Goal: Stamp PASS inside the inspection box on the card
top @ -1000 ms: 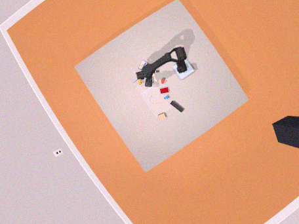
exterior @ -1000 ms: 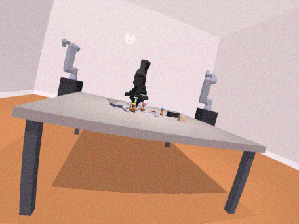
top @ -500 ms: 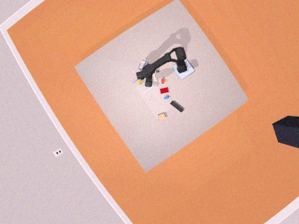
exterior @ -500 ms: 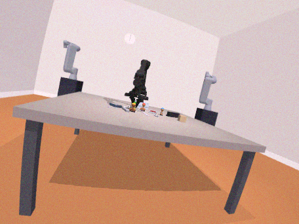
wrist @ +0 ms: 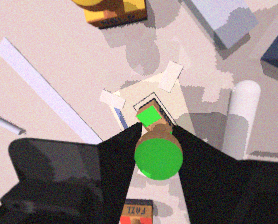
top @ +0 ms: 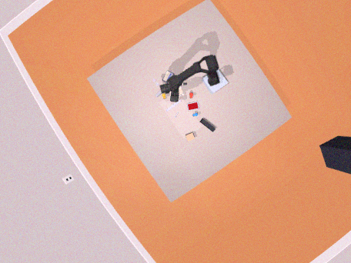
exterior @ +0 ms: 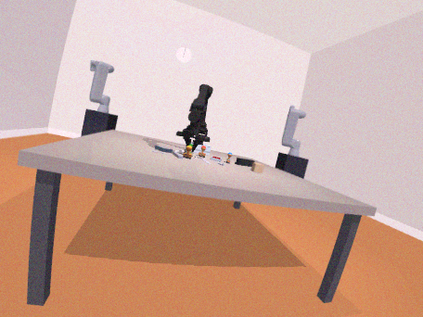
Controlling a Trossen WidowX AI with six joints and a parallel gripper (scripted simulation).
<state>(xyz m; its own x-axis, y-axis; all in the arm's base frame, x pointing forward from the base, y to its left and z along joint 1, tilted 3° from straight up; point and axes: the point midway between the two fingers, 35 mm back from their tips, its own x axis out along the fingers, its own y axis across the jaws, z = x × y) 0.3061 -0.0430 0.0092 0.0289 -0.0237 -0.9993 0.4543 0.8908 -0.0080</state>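
Now: gripper tip right at the green-topped PASS stamp. From my gripper tip the other things lie so: cream card 3 cm below, 1 cm to the left, 1 cm behind; then yellow stamp 9 cm ahead, 1 cm to the right; then dark marker 7 cm behind, 5 cm to the right, 2 cm below.
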